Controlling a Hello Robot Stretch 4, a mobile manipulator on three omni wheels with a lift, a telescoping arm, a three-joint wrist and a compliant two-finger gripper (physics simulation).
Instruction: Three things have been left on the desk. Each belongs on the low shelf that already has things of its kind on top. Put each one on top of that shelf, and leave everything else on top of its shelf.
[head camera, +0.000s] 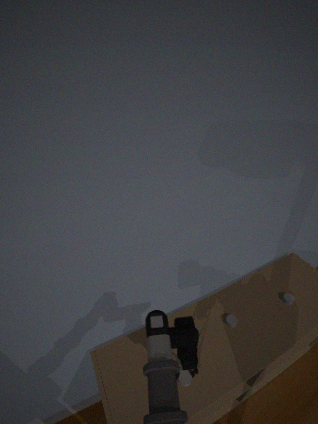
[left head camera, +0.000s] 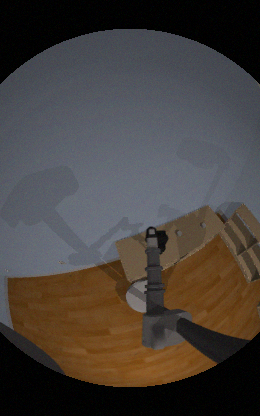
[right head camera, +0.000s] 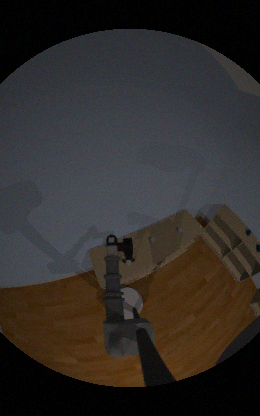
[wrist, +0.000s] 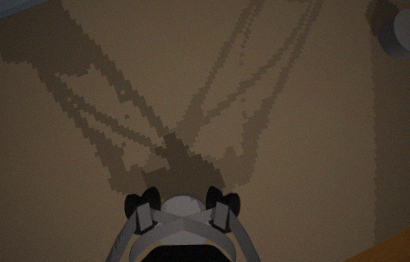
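Where they show: gripper, between the fingertips: (head camera: 183, 374) (right head camera: 127, 260) (wrist: 182, 201); robot's base, origin of its link: (left head camera: 143, 294) (right head camera: 124, 302).
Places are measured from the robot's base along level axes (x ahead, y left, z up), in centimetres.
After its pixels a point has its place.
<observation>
My gripper (head camera: 186, 369) {x 38.9, y -8.3, z 58.3 cm} (wrist: 182, 201) {x 38.9, y -8.3, z 58.3 cm} is shut on a pale grey cylinder (head camera: 185, 378) {x 36.8, y -8.5, z 60.9 cm} (wrist: 183, 212) {x 38.5, y -8.5, z 60.8 cm}, held upright between the dark fingertips. It is over the left part of a low tan shelf (head camera: 127, 370) {x 42.5, y 12.9, z 58.3 cm} (left head camera: 131, 255) {x 37.8, y 12.4, z 58.3 cm} (right head camera: 100, 265) {x 35.8, y 15.3, z 58.3 cm} (wrist: 310, 150) {x 44.0, y -21.4, z 58.3 cm}. The gripper's shadow meets the fingertips in the wrist view, so they are low over the top; whether the cylinder touches it I cannot tell. Two similar cylinders stand on this shelf, a nearer one (head camera: 230, 320) {x 56.6, y -32.0, z 60.7 cm} (left head camera: 179, 233) {x 55.8, y -32.9, z 60.7 cm} (right head camera: 153, 239) {x 56.2, y -33.5, z 60.7 cm} and a farther one (head camera: 287, 298) {x 63.1, y -62.7, z 60.7 cm} (left head camera: 203, 225) {x 62.3, y -63.3, z 60.7 cm} (right head camera: 179, 230) {x 62.2, y -63.2, z 60.5 cm}. The desk does not show.
A second tan shelf with open compartments (right head camera: 232, 218) {x 65.2, y -164.7, z 58.3 cm} stands at the right, with blue things (right head camera: 248, 232) {x 32.9, y -177.6, z 62.6 cm} (right head camera: 258, 248) {x 3.2, y -183.8, z 62.3 cm} on top. A round pale disc (left head camera: 136, 296) {x -0.6, y 8.2, z 18.7 cm} (right head camera: 133, 300) {x 2.3, y -10.4, z 18.6 cm} is beside the low shelf's front left. A grey wall is behind; wooden floor (left head camera: 80, 320) {x -49.6, y 80.4, z -2.7 cm} lies in front.
</observation>
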